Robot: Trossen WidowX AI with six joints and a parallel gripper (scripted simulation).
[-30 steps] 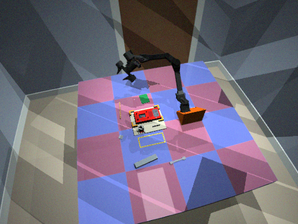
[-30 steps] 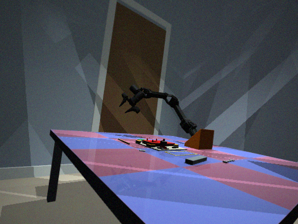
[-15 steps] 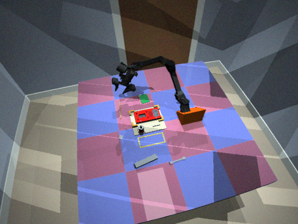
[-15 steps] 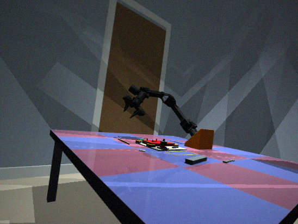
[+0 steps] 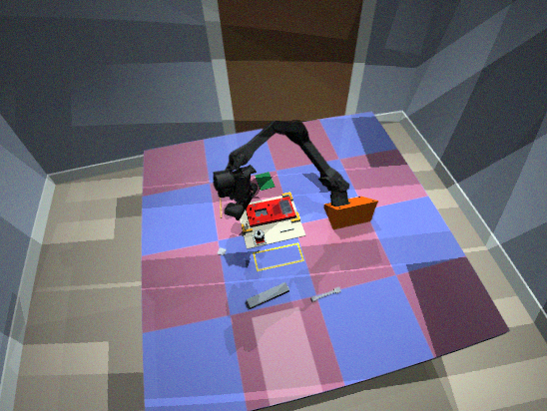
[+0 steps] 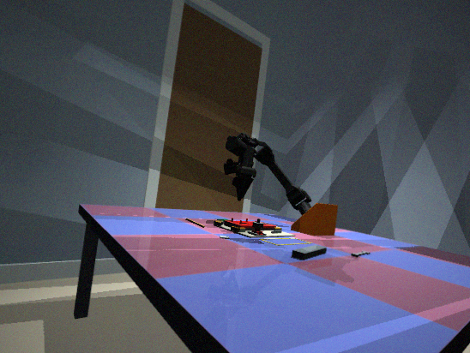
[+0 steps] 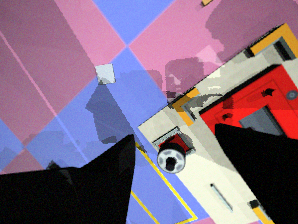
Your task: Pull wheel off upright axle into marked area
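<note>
The wheel lies 6 cm behind my gripper tip, 5 cm to the left of it and 9 cm below it. Also, from my gripper tip: thin rod: 8 cm ahead, 18 cm to the right, 12 cm below; grey bar: 25 cm behind, 35 cm to the left, 12 cm below; upright axle: 5 cm behind, 5 cm to the left, 9 cm below.
</note>
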